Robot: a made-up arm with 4 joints. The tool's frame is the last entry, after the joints. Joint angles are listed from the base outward. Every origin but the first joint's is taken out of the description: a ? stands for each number. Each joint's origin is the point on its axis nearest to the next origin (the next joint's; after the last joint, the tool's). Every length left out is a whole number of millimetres.
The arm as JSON. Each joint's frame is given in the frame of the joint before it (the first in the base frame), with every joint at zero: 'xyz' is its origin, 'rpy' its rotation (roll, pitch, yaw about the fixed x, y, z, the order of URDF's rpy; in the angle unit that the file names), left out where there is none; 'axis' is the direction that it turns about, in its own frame. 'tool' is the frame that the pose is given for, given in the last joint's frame.
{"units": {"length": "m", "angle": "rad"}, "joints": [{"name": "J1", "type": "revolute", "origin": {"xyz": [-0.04, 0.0, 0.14]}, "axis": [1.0, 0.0, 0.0]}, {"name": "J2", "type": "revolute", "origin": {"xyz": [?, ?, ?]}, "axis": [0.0, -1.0, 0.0]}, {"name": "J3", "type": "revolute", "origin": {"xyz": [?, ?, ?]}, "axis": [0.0, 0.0, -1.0]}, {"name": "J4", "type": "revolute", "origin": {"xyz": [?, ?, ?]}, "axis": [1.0, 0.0, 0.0]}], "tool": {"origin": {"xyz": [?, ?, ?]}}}
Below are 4 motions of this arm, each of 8 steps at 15 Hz.
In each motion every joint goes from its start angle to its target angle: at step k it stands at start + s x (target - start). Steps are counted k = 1, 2, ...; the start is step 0. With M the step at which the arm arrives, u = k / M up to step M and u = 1 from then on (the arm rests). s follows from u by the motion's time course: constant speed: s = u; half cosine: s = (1 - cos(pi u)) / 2; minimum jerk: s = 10 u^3 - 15 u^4 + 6 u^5.
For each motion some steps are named. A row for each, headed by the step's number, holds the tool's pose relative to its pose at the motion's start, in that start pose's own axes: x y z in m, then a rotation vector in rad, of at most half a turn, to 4 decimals.
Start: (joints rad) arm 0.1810 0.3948 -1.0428 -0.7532
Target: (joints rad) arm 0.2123 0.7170 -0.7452 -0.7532
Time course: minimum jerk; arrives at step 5
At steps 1, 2, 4, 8:
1: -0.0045 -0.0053 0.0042 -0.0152 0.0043 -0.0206
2: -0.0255 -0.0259 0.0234 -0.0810 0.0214 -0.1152
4: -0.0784 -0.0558 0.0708 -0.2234 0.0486 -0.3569
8: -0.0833 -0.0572 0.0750 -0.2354 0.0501 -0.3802

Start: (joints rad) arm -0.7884 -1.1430 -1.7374 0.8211
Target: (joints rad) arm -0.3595 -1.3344 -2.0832 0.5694
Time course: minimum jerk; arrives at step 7
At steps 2, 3, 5, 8:
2: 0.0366 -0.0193 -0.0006 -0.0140 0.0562 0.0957
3: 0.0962 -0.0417 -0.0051 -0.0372 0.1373 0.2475
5: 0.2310 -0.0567 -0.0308 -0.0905 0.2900 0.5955
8: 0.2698 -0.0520 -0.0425 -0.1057 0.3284 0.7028

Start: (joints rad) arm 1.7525 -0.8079 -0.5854 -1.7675
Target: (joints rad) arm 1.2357 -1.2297 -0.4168 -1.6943
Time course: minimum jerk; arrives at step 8
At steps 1, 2, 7, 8:
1: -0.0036 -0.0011 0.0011 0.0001 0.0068 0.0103
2: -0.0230 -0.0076 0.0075 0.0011 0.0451 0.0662
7: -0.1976 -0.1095 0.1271 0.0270 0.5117 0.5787
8: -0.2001 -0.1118 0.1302 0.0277 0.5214 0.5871

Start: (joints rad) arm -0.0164 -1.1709 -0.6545 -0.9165
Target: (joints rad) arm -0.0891 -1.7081 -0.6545 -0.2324
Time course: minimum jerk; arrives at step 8
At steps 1, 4, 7, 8:
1: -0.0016 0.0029 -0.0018 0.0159 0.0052 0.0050
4: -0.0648 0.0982 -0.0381 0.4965 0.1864 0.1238
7: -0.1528 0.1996 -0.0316 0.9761 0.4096 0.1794
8: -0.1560 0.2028 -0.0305 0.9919 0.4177 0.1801

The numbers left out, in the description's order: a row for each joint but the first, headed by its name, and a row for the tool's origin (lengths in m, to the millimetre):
J2: 0.0 -0.15 0.14
J3: 0.15 0.0 -0.21
J4: -0.09 -0.22 0.0
tool: 0.0 -0.11 -0.05

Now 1 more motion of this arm.
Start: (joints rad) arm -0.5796 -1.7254 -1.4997 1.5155
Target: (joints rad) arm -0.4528 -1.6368 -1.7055 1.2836
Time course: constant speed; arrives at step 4
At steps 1, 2, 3, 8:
1: 0.0153 0.0048 0.0256 -0.0803 0.0828 0.0035
2: 0.0328 0.0107 0.0498 -0.1602 0.1657 0.0113
3: 0.0525 0.0174 0.0725 -0.2395 0.2484 0.0235
8: 0.0742 0.0252 0.0933 -0.3181 0.3311 0.0401

